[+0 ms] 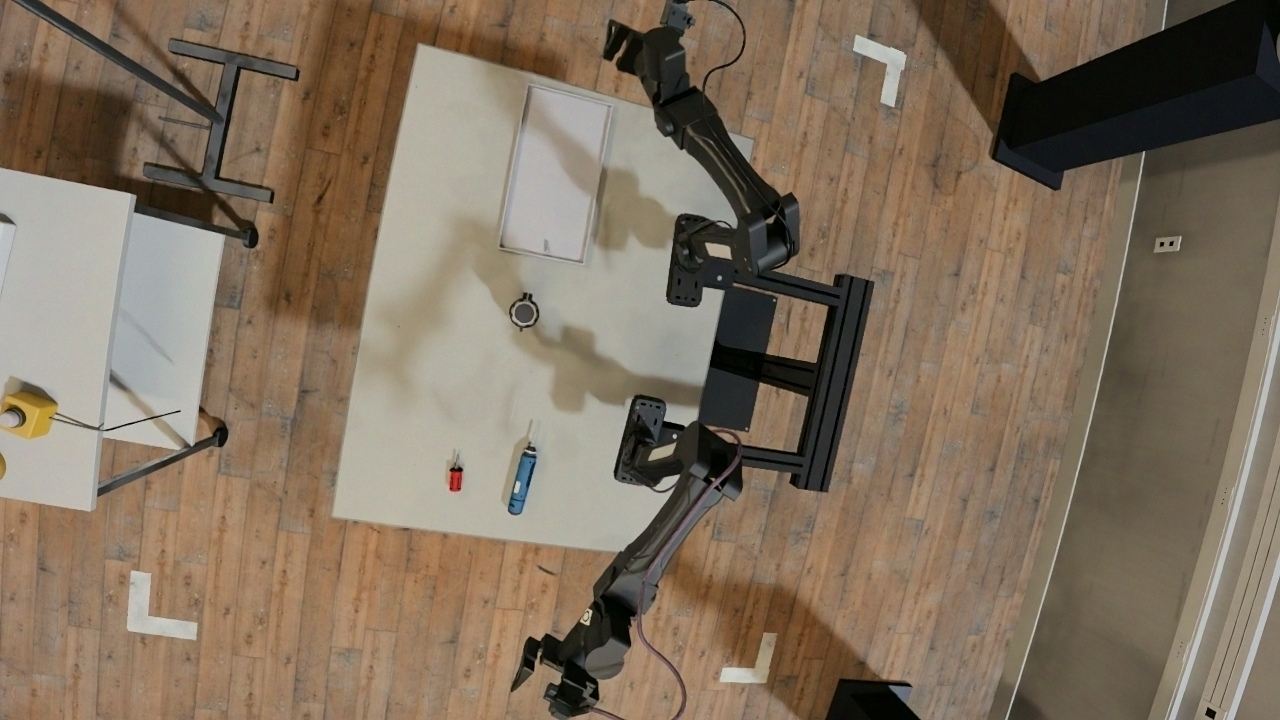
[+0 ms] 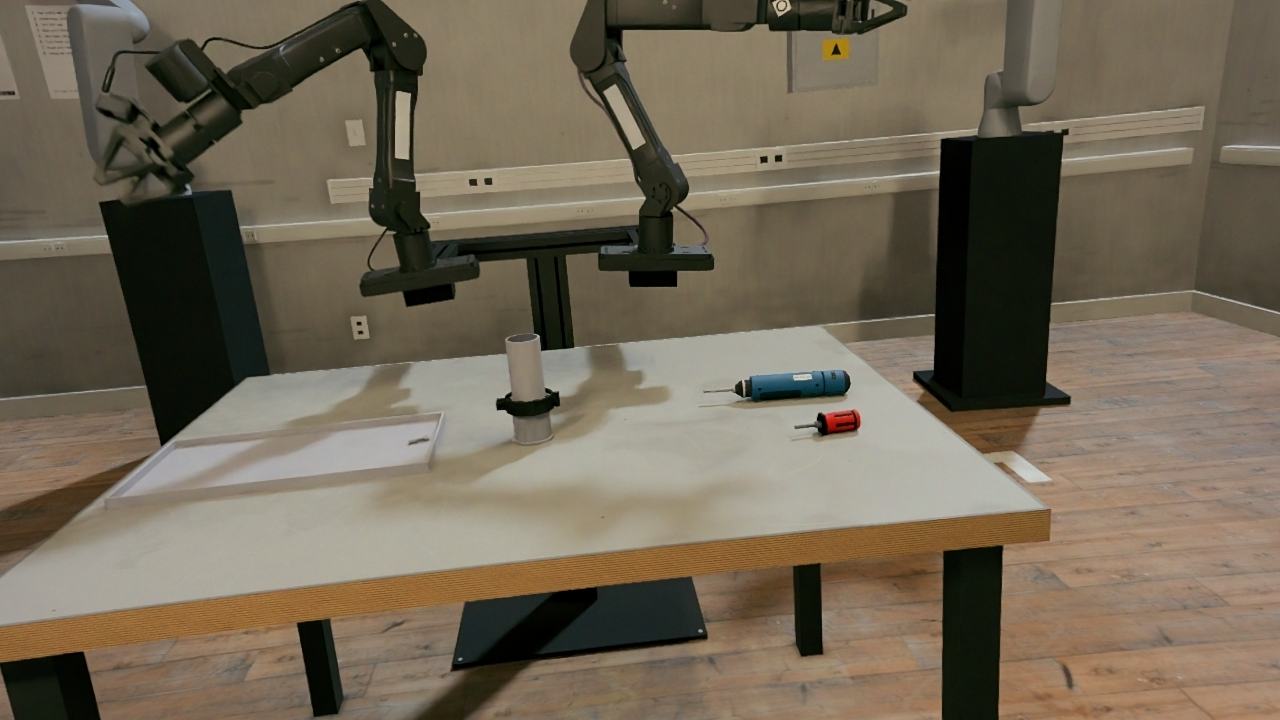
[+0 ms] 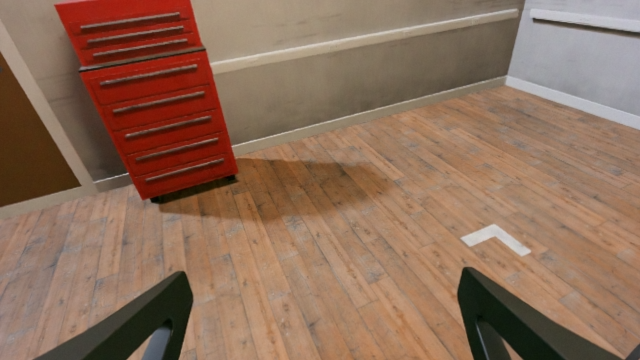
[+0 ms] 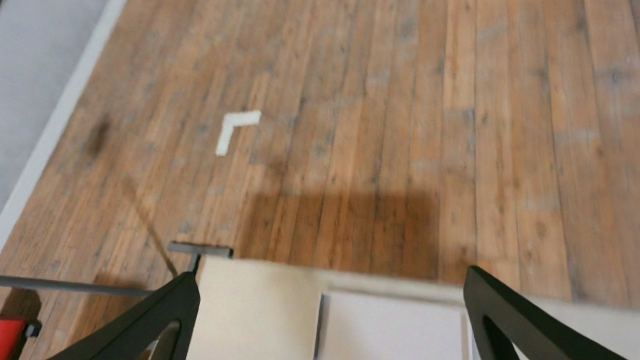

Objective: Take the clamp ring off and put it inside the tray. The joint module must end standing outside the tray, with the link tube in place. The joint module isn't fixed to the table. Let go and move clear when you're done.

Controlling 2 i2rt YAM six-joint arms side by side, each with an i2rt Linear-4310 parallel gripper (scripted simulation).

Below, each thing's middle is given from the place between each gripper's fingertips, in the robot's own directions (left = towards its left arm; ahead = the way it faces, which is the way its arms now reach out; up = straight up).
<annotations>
Right now the pale link tube [image 2: 524, 356] is 6 cm ahead of my right hand [image 2: 108, 190], 56 cm to the left of it and 30 cm below it. Round my right hand: white tray [image 2: 286, 458]: 7 cm ahead, 20 cm to the left, 40 cm below; black clamp ring [image 2: 535, 407]: 6 cm ahead, 55 cm to the left, 35 cm below.
I see my left gripper [image 1: 536, 702] 600 mm to the left of the pale link tube, 480 mm above it and 180 mm short of it. Also, from my left hand: white tray (960 mm to the right, 580 mm below, 180 mm ahead); then black clamp ring (610 mm to the right, 520 mm below, 170 mm ahead).
</annotations>
